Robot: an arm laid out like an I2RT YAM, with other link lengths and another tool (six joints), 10 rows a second.
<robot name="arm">
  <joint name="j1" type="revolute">
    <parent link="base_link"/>
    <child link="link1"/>
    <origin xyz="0 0 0.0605" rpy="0 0 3.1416"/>
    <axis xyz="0 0 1"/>
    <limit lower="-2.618" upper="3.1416"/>
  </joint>
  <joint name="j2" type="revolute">
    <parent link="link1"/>
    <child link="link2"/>
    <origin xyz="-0.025 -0.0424 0.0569" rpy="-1.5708 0 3.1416"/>
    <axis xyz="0 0 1"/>
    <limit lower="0" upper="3.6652"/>
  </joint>
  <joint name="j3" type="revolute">
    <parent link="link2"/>
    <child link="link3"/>
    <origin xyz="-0.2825 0 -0.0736" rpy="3.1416 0 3.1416"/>
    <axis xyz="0 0 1"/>
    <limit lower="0" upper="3.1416"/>
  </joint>
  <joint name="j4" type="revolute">
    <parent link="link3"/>
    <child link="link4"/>
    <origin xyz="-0.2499 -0.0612 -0.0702" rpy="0 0 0"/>
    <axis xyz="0 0 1"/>
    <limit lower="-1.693" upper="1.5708"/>
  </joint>
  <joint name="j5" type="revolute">
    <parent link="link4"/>
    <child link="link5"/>
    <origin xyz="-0.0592 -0.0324 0.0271" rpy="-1.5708 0 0"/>
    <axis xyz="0 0 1"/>
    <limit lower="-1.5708" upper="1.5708"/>
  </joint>
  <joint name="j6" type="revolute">
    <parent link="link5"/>
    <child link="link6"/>
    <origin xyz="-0.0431 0 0.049" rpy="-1.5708 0 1.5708"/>
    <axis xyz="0 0 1"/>
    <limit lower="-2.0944" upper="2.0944"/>
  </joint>
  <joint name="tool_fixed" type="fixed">
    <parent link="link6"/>
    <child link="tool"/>
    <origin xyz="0 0.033 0.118" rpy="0 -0.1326 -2.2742"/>
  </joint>
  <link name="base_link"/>
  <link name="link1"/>
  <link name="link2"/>
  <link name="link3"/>
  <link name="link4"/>
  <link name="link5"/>
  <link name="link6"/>
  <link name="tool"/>
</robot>
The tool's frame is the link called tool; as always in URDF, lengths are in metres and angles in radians.
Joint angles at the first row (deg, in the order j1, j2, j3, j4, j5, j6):
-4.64, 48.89, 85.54, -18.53, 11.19, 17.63
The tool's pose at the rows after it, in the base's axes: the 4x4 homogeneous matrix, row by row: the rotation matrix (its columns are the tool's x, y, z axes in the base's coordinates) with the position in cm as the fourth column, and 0 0 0 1 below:
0.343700, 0.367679, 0.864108, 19.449; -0.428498, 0.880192, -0.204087, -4.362; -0.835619, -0.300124, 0.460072, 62.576; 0, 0, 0, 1
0.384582, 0.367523, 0.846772, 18.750; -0.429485, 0.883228, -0.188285, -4.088; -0.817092, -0.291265, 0.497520, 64.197; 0, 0, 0, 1
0.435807, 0.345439, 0.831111, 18.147; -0.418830, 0.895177, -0.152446, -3.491; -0.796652, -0.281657, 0.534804, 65.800; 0, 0, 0, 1
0.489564, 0.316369, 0.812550, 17.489; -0.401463, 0.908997, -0.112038, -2.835; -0.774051, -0.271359, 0.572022, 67.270; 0, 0, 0, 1
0.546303, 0.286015, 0.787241, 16.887; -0.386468, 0.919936, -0.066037, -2.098; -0.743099, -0.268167, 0.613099, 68.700; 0, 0, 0, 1
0.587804, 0.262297, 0.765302, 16.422; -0.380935, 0.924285, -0.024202, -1.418; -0.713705, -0.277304, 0.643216, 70.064; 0, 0, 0, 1
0.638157, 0.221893, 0.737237, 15.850; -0.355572, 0.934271, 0.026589, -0.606; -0.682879, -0.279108, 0.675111, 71.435; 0, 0, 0, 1
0.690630, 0.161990, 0.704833, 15.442; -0.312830, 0.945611, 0.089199, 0.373; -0.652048, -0.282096, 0.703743, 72.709; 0, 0, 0, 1
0.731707, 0.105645, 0.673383, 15.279; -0.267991, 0.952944, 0.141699, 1.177; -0.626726, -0.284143, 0.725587, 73.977; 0, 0, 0, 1
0.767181, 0.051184, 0.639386, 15.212; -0.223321, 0.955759, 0.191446, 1.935; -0.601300, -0.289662, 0.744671, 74.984; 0, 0, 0, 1
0.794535, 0.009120, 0.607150, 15.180; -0.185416, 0.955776, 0.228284, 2.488; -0.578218, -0.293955, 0.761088, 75.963; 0, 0, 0, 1
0.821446, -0.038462, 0.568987, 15.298; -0.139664, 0.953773, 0.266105, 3.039; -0.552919, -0.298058, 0.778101, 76.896; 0, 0, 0, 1
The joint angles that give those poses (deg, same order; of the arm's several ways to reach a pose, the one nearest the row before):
-4.62, 49.78, 88.09, -17.72, 10.69, 17.66
-4.72, 50.60, 90.83, -17.23, 9.75, 17.79
-4.60, 51.52, 93.63, -16.72, 7.77, 18.51
-4.59, 52.25, 96.04, -15.97, 5.39, 19.62
-4.62, 52.95, 97.89, -14.27, 2.72, 20.53
-4.65, 54.06, 100.35, -13.38, 0.36, 20.78
-4.65, 55.14, 102.77, -12.22, -2.61, 22.14
-4.66, 56.38, 105.01, -10.67, -6.38, 24.37
-4.66, 58.20, 107.87, -9.48, -9.60, 26.71
-4.65, 59.75, 109.83, -7.62, -12.67, 29.01
-4.65, 61.44, 112.03, -6.02, -14.98, 31.02
-4.66, 63.27, 113.91, -3.61, -17.40, 33.50

